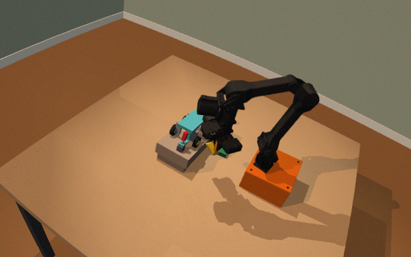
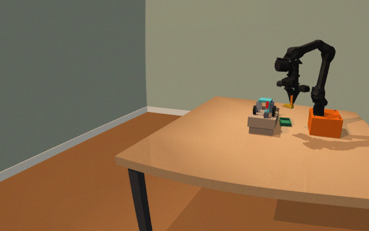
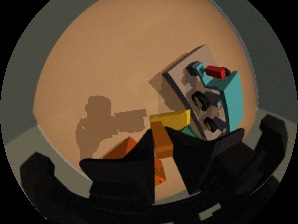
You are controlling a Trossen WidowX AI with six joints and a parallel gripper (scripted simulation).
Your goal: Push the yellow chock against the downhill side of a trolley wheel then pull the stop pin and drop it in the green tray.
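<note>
Right now the yellow chock is 20 mm ahead of my gripper tip, 10 mm to the right of it and 10 mm below it. The rest, counted from my gripper tip: teal-topped trolley (170 mm ahead, 70 mm to the right, 60 mm below); then red-headed stop pin (130 mm ahead, 30 mm to the left, 50 mm below); then ramp block (170 mm ahead, 80 mm to the right, 130 mm below).
</note>
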